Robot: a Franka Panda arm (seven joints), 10 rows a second.
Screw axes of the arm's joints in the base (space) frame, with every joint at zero. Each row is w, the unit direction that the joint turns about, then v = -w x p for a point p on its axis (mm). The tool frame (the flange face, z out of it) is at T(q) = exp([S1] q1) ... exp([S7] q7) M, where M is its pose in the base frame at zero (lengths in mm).
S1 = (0, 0, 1, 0.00, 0.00, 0.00)
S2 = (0, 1, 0, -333.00, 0.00, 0.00)
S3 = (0, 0, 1, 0.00, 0.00, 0.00)
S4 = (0, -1, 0, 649.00, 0.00, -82.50)
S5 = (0, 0, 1, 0.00, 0.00, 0.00)
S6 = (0, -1, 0, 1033.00, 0.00, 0.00)
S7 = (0, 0, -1, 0.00, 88.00, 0.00)
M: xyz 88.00 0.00 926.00 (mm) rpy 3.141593 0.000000 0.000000 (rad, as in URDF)
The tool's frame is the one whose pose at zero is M.
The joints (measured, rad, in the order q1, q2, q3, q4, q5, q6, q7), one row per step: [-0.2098, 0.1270, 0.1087, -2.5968, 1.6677, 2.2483, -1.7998]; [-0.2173, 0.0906, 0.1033, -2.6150, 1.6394, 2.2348, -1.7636]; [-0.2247, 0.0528, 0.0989, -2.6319, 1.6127, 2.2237, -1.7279]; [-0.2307, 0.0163, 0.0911, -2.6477, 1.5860, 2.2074, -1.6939]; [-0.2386, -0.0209, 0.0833, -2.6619, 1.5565, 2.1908, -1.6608]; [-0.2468, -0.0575, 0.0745, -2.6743, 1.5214, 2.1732, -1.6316]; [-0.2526, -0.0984, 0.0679, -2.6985, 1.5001, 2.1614, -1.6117]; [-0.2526, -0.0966, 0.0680, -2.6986, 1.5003, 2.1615, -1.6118]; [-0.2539, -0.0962, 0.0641, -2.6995, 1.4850, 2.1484, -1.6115]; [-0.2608, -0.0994, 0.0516, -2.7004, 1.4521, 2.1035, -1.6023]
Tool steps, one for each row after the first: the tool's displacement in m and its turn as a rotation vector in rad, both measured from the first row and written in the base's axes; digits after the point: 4 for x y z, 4 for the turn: [-0.0040, -0.0035, 0.0094, 0.0085, 0.0082, -0.0005]; [-0.0075, -0.0068, 0.0194, 0.0145, 0.0144, -0.0022]; [-0.0112, -0.0101, 0.0291, 0.0239, 0.0193, -0.0025]; [-0.0145, -0.0139, 0.0393, 0.0311, 0.0222, -0.0015]; [-0.0179, -0.0181, 0.0495, 0.0342, 0.0222, 0.0057]; [-0.0254, -0.0204, 0.0572, 0.0360, 0.0225, 0.0073]; [-0.0255, -0.0203, 0.0565, 0.0364, 0.0243, 0.0072]; [-0.0267, -0.0204, 0.0561, 0.0405, 0.0264, 0.0217]; [-0.0290, -0.0215, 0.0577, 0.0661, 0.0319, 0.0491]
